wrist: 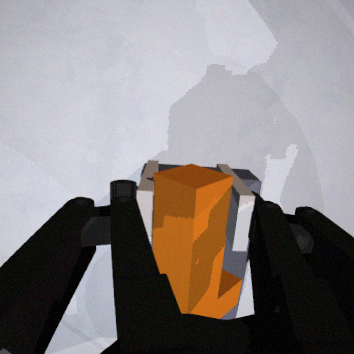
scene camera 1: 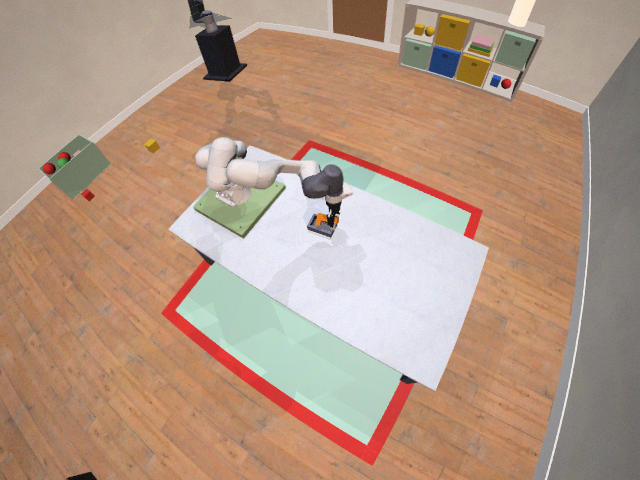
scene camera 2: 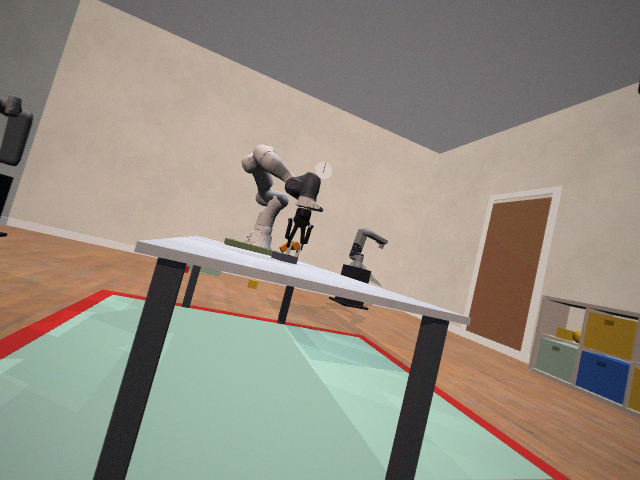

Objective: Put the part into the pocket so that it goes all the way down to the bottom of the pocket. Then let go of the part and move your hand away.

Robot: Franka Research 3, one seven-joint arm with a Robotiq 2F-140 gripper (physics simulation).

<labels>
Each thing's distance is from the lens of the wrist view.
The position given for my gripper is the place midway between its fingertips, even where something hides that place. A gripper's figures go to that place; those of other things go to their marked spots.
my gripper point(wrist: 185, 181): 20 cm
orange part point(wrist: 191, 202): 13 cm
grey pocket block point(wrist: 233, 261): 24 cm
The marked spots on the grey pocket block and the orange part are 11 cm apart.
</labels>
